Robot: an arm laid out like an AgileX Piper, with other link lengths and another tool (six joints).
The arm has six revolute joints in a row. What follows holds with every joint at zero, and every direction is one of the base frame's. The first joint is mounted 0.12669 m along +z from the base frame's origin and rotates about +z. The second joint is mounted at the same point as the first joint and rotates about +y. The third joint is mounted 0.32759 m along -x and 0.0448 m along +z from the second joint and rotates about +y. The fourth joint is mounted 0.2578 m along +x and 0.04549 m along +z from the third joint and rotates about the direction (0.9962, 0, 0.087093). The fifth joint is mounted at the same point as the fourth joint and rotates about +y. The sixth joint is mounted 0.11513 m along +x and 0.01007 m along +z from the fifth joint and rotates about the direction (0.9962, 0, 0.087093). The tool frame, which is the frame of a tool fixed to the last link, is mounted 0.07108 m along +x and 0.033 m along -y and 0.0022 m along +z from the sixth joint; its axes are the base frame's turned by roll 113.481, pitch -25.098 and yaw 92.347 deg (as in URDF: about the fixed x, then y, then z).
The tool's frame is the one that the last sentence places.
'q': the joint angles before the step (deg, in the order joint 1, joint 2, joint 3, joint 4, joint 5, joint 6). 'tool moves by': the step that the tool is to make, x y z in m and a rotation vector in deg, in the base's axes. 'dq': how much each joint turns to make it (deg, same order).
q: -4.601 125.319 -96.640 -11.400 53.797 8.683
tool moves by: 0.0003 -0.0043 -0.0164 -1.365 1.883 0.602
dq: 0.001 2.058 -0.011 -1.730 -0.255 0.178
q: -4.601 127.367 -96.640 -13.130 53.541 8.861
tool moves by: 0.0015 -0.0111 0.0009 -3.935 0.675 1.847
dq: 0.002 0.468 -0.005 -4.462 -0.080 0.133
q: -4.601 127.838 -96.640 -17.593 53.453 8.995
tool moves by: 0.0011 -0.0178 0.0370 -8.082 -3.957 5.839
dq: -0.005 -4.847 4.209 -9.324 -4.369 -0.309
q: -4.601 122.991 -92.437 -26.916 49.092 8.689
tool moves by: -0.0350 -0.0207 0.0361 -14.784 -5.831 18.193
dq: -2.119 -13.106 23.137 -26.765 -19.630 5.035
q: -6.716 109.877 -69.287 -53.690 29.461 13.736
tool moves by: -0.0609 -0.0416 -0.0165 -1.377 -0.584 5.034
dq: -10.065 -6.687 16.377 -23.140 -14.183 13.226
